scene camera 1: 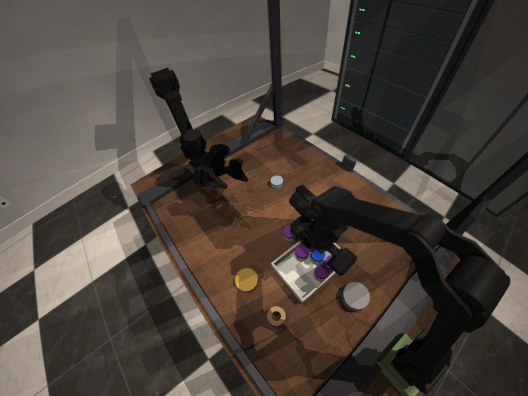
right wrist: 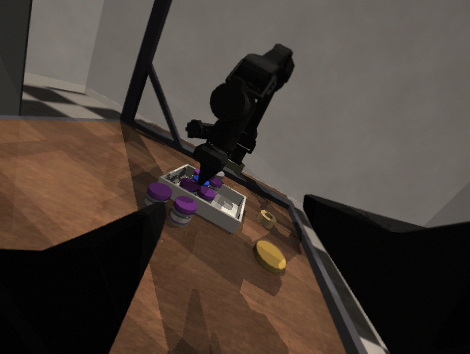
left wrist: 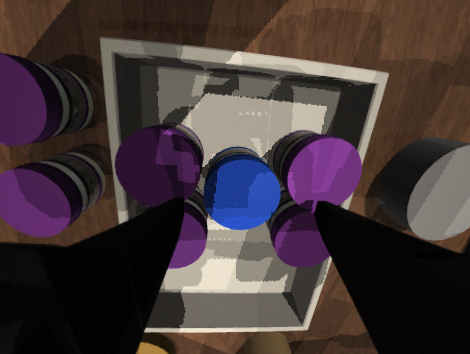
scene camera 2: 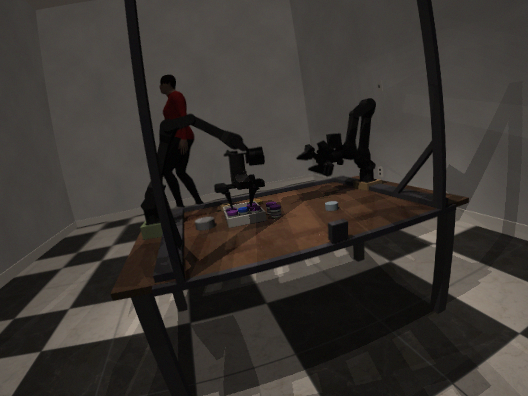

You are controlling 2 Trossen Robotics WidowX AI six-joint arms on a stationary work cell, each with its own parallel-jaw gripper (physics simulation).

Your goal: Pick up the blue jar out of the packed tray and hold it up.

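Frame: origin at the left arm's base, x ahead, y left, z up, level; metres.
Seen in the pictures: left gripper, fingertip midpoint: [scene camera 1: 318, 255] [right wrist: 204, 178] [left wrist: 250, 207] [scene camera 2: 241, 207]; right gripper, fingertip midpoint: [scene camera 1: 237, 183] [right wrist: 235, 204] [scene camera 2: 302, 163]; left arm's base, link origin: [scene camera 1: 408, 364] [right wrist: 234, 160] [scene camera 2: 155, 221]; right arm's base, link origin: [scene camera 2: 367, 180].
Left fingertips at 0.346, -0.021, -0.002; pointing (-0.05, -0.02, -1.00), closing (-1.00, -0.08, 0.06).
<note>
Offsets run from my left fingertips to a thing's top centre, as dx, dy, dz.
The blue jar {+0.005, -0.004, -0.004} [scene camera 1: 318, 256] [scene camera 2: 243, 210] [left wrist: 242, 194] [right wrist: 202, 181] stands upright in the pale tray {+0.004, +0.024, -0.013} [scene camera 1: 287, 284] [scene camera 2: 245, 219] [left wrist: 111, 100] [right wrist: 220, 219], with purple-lidded jars {+0.049, -0.014, -0.004} [left wrist: 159, 166] {-0.039, -0.020, -0.004} [left wrist: 325, 170] close on either side and two more diagonally beside it. My left gripper [left wrist: 250, 207] [scene camera 2: 241, 207] is open above the tray, its fingertips on either side of the blue jar and over the purple-lidded jars, with nothing held. In scene camera 1 the left gripper partly hides the jars. My right gripper [scene camera 1: 235, 183] [scene camera 2: 306, 163] [right wrist: 235, 204] is open and empty, away from the tray.
Two purple-lidded jars {+0.122, -0.040, -0.008} [right wrist: 159, 192] {+0.119, +0.013, -0.008} [right wrist: 183, 210] stand just outside the tray. A grey cylinder {-0.151, -0.010, -0.018} [scene camera 1: 356, 296] [scene camera 2: 204, 223] [left wrist: 442, 190], a yellow disc {+0.082, +0.210, -0.036} [scene camera 1: 246, 279] [right wrist: 270, 256], a tan ring {-0.055, +0.200, -0.023} [scene camera 1: 283, 317] and a light-blue cylinder {+0.330, -0.095, -0.024} [scene camera 1: 276, 181] [scene camera 2: 331, 205] are on the table around it.
</note>
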